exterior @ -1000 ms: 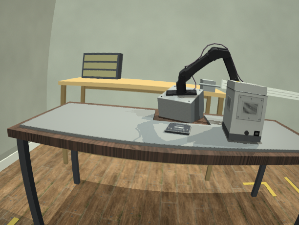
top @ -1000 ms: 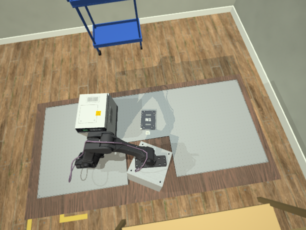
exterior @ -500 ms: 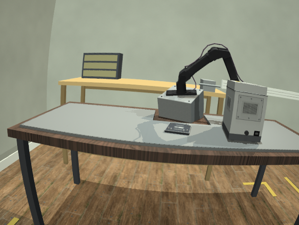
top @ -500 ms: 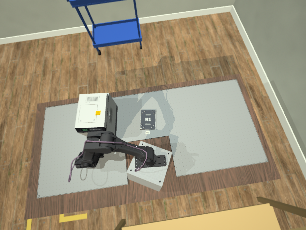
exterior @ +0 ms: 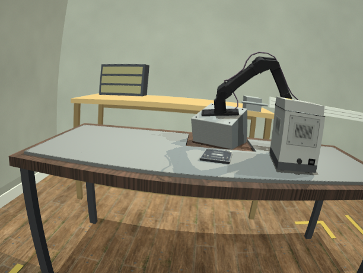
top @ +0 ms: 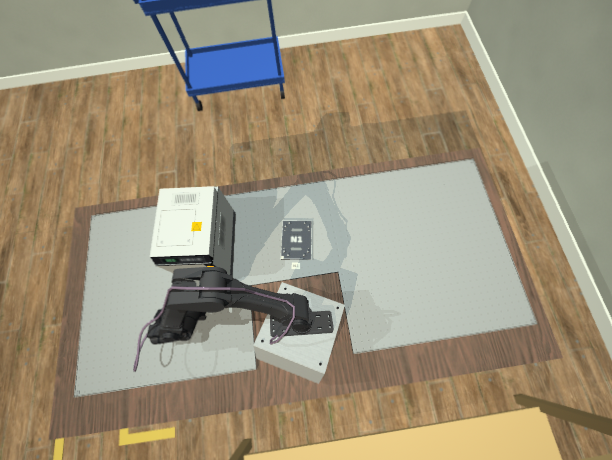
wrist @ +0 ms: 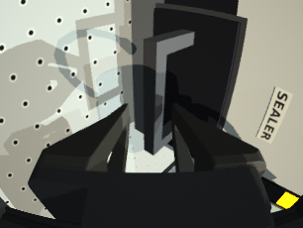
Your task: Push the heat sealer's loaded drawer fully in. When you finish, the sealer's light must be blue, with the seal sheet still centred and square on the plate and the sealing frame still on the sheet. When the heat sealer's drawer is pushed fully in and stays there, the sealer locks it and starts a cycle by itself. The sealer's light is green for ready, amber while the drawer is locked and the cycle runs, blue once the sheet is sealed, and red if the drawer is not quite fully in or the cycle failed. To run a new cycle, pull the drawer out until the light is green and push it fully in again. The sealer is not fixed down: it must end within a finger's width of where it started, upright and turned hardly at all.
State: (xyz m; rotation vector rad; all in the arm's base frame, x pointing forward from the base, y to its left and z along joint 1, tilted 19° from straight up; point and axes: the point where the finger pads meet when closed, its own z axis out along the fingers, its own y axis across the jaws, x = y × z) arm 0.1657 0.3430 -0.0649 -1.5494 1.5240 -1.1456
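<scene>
Right now the sealer drawer is 12 cm ahead of my hand, 2 cm below it and 1 cm to the right of it. The rest, counted from my hand: dark plate 36 cm to the right, 18 cm ahead, 8 cm below.
</scene>
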